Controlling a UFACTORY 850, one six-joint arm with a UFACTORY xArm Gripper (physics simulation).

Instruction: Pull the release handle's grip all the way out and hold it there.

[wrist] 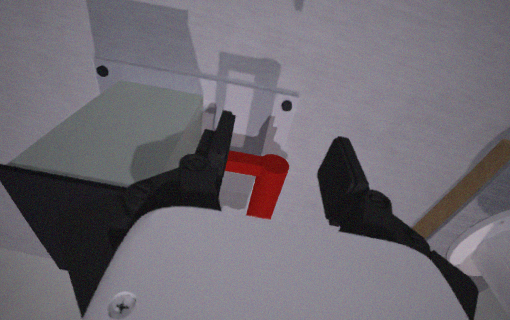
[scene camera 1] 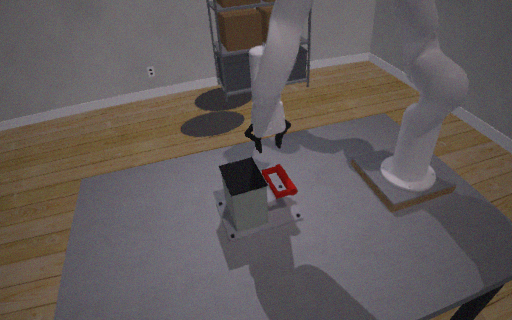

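The red release handle (scene camera 1: 287,180) (wrist: 265,192) is a rectangular loop on the side of a grey-green box (scene camera 1: 250,207) (wrist: 100,135) with a black top. The box is on a pale base plate (scene camera 1: 287,212) (wrist: 282,125) with dark bolts. My gripper (scene camera 1: 269,148) (wrist: 279,144) is partly open and empty. In the scene view it hangs above the table, higher than the handle and behind it. In the wrist view the handle's outer bar shows between the fingers, nearer the left one. That finger covers the handle's inner side, and the gripper body hides its lower part.
The arm's round white base stands on a wood-edged board (scene camera 1: 372,185) (wrist: 465,185) at the right of the grey table (scene camera 1: 135,250). The box's black top lies close beside and below the left finger in the wrist view. A shelf rack (scene camera 1: 308,70) with boxes stands behind the table.
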